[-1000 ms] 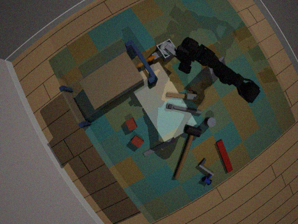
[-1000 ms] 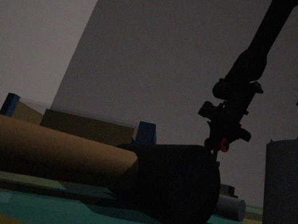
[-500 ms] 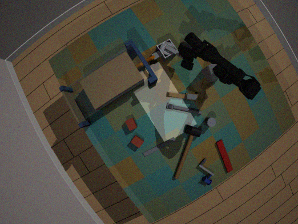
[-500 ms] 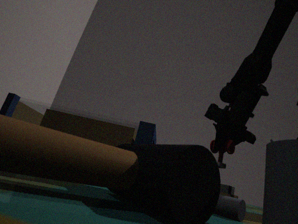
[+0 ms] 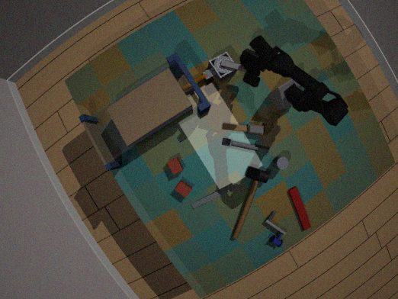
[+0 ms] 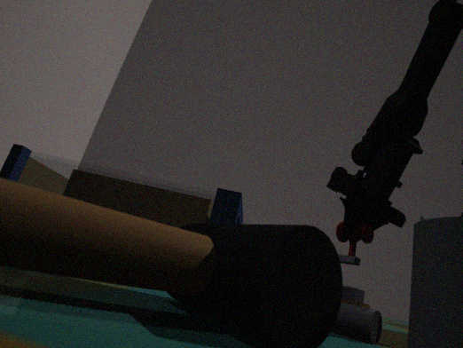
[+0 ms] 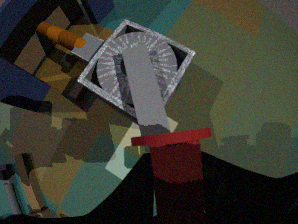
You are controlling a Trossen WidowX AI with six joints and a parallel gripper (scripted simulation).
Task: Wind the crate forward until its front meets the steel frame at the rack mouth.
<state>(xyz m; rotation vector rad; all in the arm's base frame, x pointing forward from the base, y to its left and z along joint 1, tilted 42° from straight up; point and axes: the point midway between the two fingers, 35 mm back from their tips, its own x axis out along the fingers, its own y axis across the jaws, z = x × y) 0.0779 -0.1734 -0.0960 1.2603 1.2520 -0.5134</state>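
The red-knobbed crank is 3 cm below my gripper tip, 2 cm to the right of it and 2 cm ahead of it. Also, from my gripper tip: grey winch 10 cm below, 7 cm to the right, 4 cm ahead; then red knob 1 cm to the left, 1 cm behind; then blue steel frame 22 cm ahead, 9 cm to the right, 2 cm below.
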